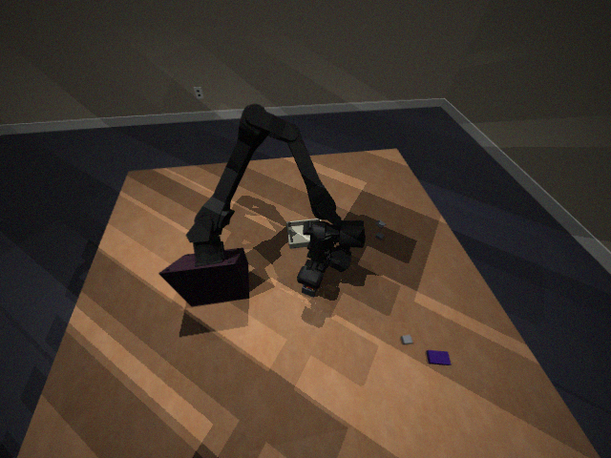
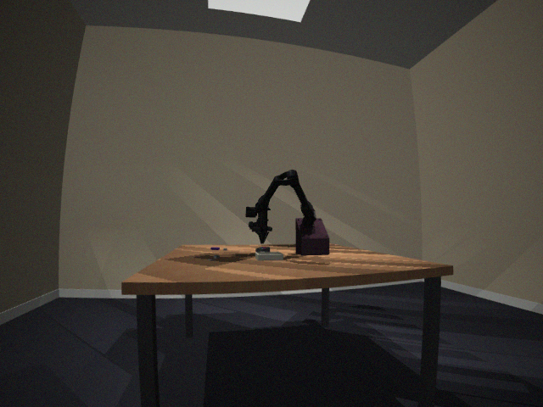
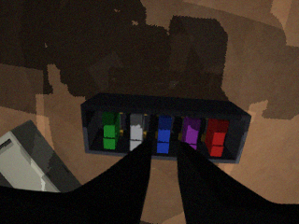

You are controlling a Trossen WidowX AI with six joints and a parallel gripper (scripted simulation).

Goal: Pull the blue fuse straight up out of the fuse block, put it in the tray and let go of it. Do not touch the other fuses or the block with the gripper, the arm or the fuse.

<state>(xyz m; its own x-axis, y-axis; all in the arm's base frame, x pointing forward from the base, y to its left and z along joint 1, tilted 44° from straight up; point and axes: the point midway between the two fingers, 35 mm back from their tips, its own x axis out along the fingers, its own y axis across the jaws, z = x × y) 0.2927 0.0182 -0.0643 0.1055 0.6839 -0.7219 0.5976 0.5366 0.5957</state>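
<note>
The blue fuse is 4 cm below my gripper tip. Round my gripper tip: green fuse: 2 cm ahead, 4 cm to the left, 4 cm below; then purple fuse: 2 cm behind, 1 cm to the right, 4 cm below; then red fuse: 3 cm behind, 3 cm to the right, 4 cm below.
</note>
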